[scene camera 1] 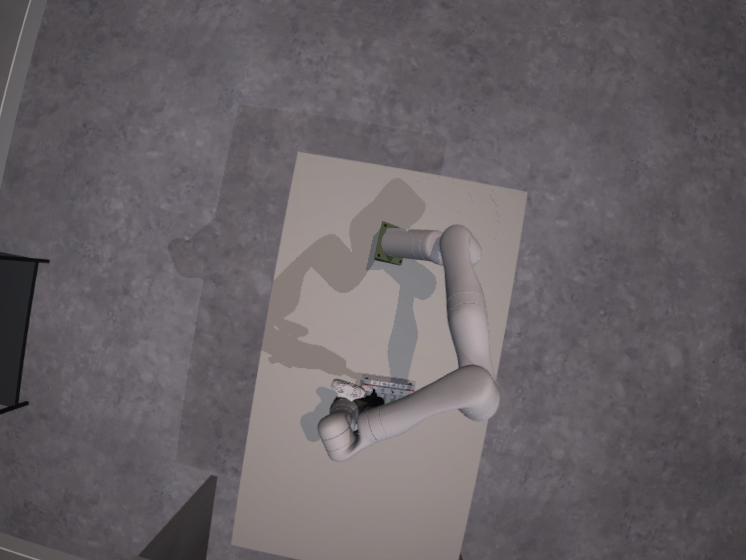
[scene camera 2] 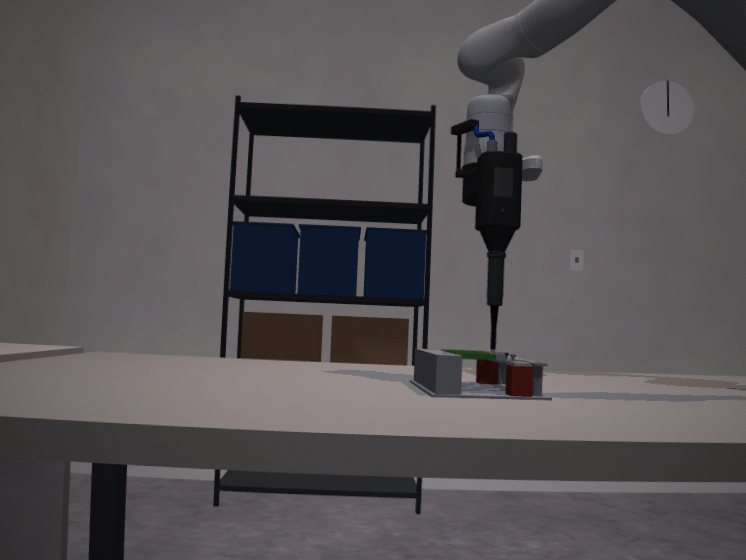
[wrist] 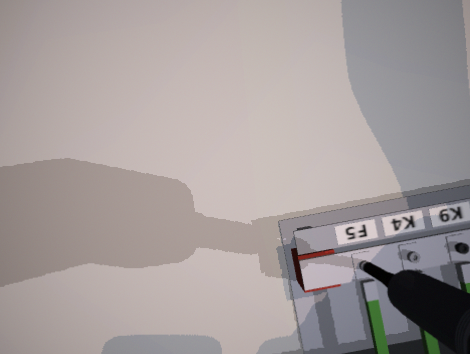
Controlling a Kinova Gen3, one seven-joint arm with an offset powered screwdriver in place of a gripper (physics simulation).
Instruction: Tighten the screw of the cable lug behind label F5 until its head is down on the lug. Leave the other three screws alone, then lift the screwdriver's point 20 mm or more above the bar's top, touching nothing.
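Places are measured from the arm's base along level axes (x left, y back, z up), in centimetres.
Pixels of known places: hand, its tool point: (scene camera 1: 374,389) (scene camera 2: 492,351) (wrist: 366,266); arm's base, origin of its link: (scene camera 1: 392,242).
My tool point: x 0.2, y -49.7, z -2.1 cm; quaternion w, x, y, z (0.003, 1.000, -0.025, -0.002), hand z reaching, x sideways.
For each thing: its top centre in the pictures, then the offset to it from my tool point. "spot": a spot on its surface instead. Level surfaces: height alone.
- black screwdriver, centre of its top: (wrist: 409,291) (scene camera 2: 494,304) dx +0.0, dy +0.0, dz +6.5 cm
- screw, centre of its top: (wrist: 366,266) dx +0.0, dy +0.1, dz +0.2 cm
- label F5, centre of its top: (wrist: 356,232) dx +0.0, dy +2.2, dz -0.6 cm
- pale bar, a spot on its surface: (wrist: 325,273) spot: dx -2.6, dy -0.1, dz -0.7 cm
- label K4, centre of its top: (wrist: 403,223) dx +3.2, dy +2.2, dz -0.6 cm
- label K9, centre of its top: (wrist: 450,214) dx +6.4, dy +2.2, dz -0.6 cm
- grey block, a spot on its surface: (scene camera 2: 438,372) spot: dx +13.5, dy -10.0, dz -2.1 cm
- fixture, a spot on its surface: (scene camera 1: 388,383) spot: dx +4.6, dy +2.6, dz -0.7 cm
- table, height of its surface: dz -4.9 cm
The black screwdriver (scene camera 2: 493,346) (wrist: 366,266) stands upright in scene camera 2, its thin bit reaching down to the bar's height. In the wrist view its point is at the screw (wrist: 362,264) behind label F5 (wrist: 356,232). It appears to meet the head; the bit partly hides the screw, so I cannot tell a small gap from contact or whether the head is down on the lug. The pale bar (wrist: 325,273) runs behind the label strip. The screws behind label K4 (wrist: 401,222) and label K9 (wrist: 451,214) show apart from the bit. The tool has no fingers.
Green cables (wrist: 378,327) (scene camera 2: 467,353) run back from the lugs. Red supports (scene camera 2: 519,379) and a grey block (scene camera 2: 438,372) stand on the fixture's base plate. The fixture (scene camera 1: 388,383) is on the table (scene camera 1: 355,500). A shelf rack (scene camera 2: 334,202) with blue bins stands behind.
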